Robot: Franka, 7 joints.
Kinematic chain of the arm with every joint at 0, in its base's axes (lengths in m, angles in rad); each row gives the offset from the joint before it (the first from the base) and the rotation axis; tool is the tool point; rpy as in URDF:
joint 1: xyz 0 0 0.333 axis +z
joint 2: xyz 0 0 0 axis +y
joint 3: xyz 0 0 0.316 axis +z
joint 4: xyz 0.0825 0 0 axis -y
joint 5: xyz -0.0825 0 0.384 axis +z
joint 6: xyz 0 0 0 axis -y
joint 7: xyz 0.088 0 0 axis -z
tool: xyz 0 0 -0.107 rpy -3.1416 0 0
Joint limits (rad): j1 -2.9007..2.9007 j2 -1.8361..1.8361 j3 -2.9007..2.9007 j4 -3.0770..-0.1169 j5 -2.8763..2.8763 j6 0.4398..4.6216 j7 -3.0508..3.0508
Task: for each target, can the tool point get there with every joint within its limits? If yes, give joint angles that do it. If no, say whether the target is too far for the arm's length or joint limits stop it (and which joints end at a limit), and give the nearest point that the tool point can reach.
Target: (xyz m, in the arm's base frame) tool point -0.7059 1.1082 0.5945
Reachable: no: too far | nearest point -0.4520 0.7097 0.5005 | short by 0.482 m
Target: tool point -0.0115 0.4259 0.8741
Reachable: yes | joints -0.0547 -0.3049 1.5499 -1.4041 1.0569 4.0895 0.6261
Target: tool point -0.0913 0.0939 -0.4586
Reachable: no: joint limits stop it (at a limit: joint 2) | nearest point -0.1103 0.1135 -0.3458 | short by 0.116 m
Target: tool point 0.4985 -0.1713 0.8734
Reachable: yes | joints -1.5361 0.9250 2.1588 -1.4151 -1.2530 2.3894 1.3763
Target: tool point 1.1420 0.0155 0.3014
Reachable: no: too far | nearest point 0.8575 0.0116 0.3093 | short by 0.285 m
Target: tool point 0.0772 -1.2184 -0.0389
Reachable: no: too far | nearest point 0.0519 -0.8190 0.0830 | short by 0.418 m
